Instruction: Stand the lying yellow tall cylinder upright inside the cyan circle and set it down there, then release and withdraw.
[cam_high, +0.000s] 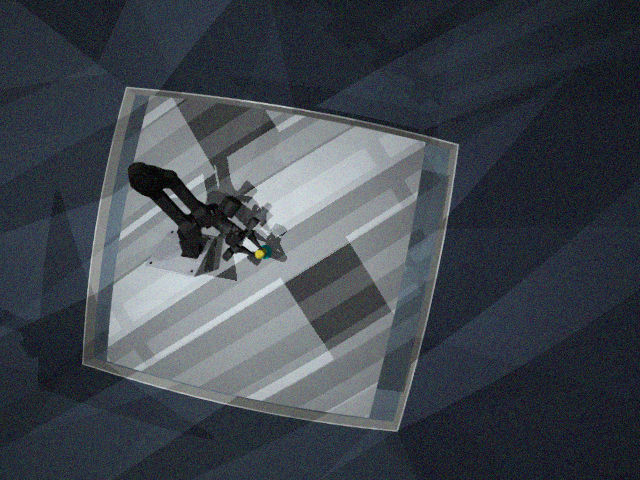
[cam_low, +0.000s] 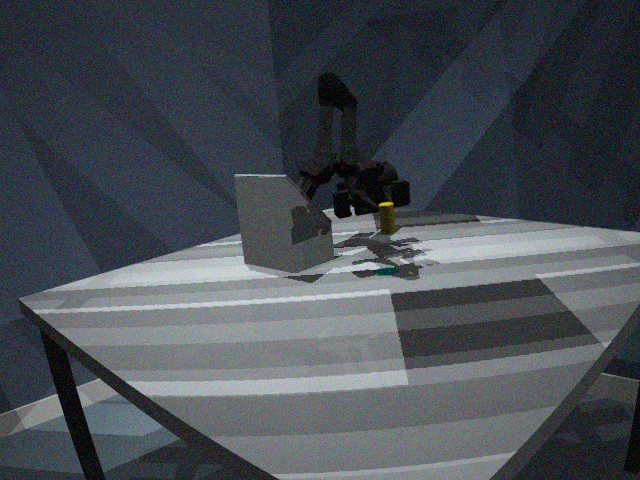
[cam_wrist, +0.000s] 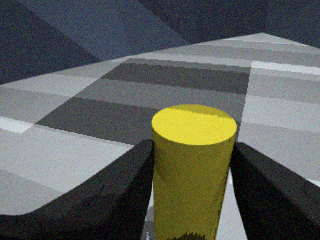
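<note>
My gripper tip is 150 mm above the cyan circle, 10 mm to the left of it and 10 mm past it. The rest, counted from my gripper tip: yellow tall cylinder (20 mm below).
</note>
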